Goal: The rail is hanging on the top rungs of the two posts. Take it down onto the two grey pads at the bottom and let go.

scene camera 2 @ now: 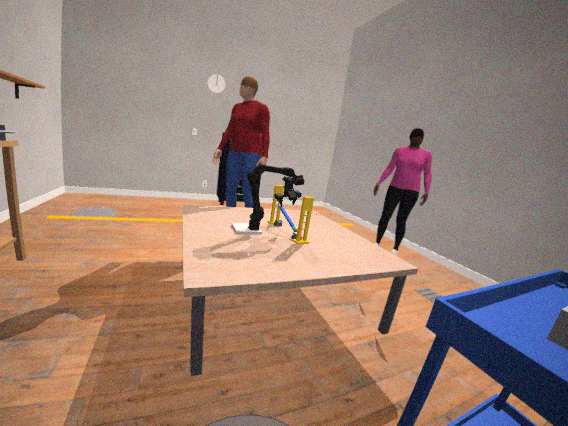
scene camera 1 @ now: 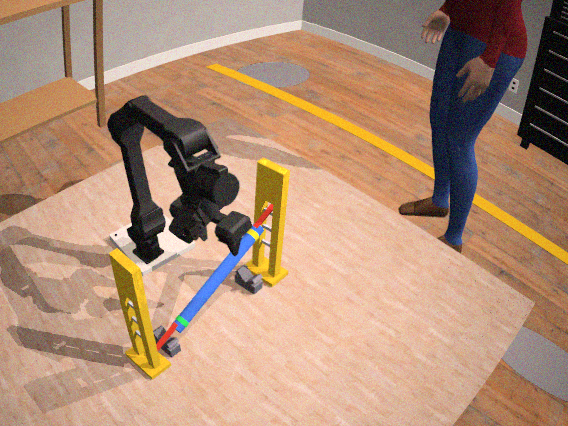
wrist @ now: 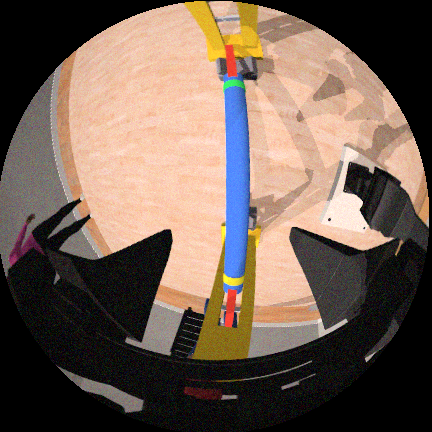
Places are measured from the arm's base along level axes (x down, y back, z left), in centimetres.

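Where they show: gripper, fingertip midpoint: (scene camera 2: 287,205) (scene camera 1: 220,247) (wrist: 233,234); arm's base, link origin: (scene camera 2: 253,228) (scene camera 1: 148,252) (wrist: 355,178).
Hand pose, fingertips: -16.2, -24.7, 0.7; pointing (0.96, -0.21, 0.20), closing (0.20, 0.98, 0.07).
Things, the pixels of their top centre, and the offset from my fingertips, as dx, dy, dz. Level surfaces: height alone.
- far post, top centre: (wrist: 214,379) (scene camera 1: 273,165) (scene camera 2: 279,185) -12.0, -0.3, +15.7
- far grey pad, top centre: (wrist: 240,224) (scene camera 1: 249,272) +13.7, -0.1, +9.5
- wooden table, surface height: dx +18.0
The blue rail (scene camera 1: 210,286) (scene camera 2: 287,217) (wrist: 237,160) slopes between two yellow posts. Its yellow-banded end is high, with the red tip at the top rung of the far post (scene camera 1: 278,200) (scene camera 2: 278,190) (wrist: 215,340). Its green-banded end is low, by the near post (scene camera 1: 126,270) (scene camera 2: 307,207), above or on the near grey pad (scene camera 1: 172,346) (wrist: 247,68); contact is unclear. The far grey pad (scene camera 1: 248,280) (wrist: 253,218) lies under the raised end. My gripper (scene camera 1: 220,245) (scene camera 2: 286,201) (wrist: 233,234) is open and empty, above the raised part, with the rail between its fingertips in the wrist view.
The arm's white base plate (scene camera 1: 175,253) (scene camera 2: 240,228) (wrist: 341,212) is on the wooden table (scene camera 1: 375,325) (scene camera 2: 325,265), beside the posts. A person in red (scene camera 1: 505,30) (scene camera 2: 250,125) and one in pink (scene camera 2: 411,167) stand beyond the table. A blue cart (scene camera 2: 480,345) stands at the right.
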